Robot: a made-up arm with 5 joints.
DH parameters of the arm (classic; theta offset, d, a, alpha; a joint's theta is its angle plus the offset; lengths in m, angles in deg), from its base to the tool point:
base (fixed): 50.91 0 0.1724 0
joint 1: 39.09 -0.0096 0.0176 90
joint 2: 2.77 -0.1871 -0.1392 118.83
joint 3: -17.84 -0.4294 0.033 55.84
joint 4: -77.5 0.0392 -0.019 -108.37
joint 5: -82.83 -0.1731 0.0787 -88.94
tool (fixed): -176.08 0.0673 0 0
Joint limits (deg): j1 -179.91..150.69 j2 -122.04..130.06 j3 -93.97..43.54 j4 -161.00..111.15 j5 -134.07..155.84
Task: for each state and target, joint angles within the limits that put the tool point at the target. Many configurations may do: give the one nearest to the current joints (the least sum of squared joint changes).
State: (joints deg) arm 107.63 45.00 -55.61 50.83 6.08
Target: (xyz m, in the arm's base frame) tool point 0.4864 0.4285 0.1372
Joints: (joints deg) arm 120.61 27.78 -73.62 31.41 -3.11
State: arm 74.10 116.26 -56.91 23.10 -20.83
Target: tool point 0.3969 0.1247 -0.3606
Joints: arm 77.34 89.16 -67.47 13.74 -25.10
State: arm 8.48 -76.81 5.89 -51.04 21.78
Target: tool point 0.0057 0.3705 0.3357
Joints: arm 6.76 -79.76 4.50 -55.89 21.86
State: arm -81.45 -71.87 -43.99 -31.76 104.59
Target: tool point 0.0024 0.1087 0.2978
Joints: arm -118.50 -27.49 -17.44 -58.45 94.87
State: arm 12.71 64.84 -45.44 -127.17 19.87
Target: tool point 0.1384 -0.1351 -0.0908
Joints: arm 35.82 69.11 -51.09 -131.90 6.82
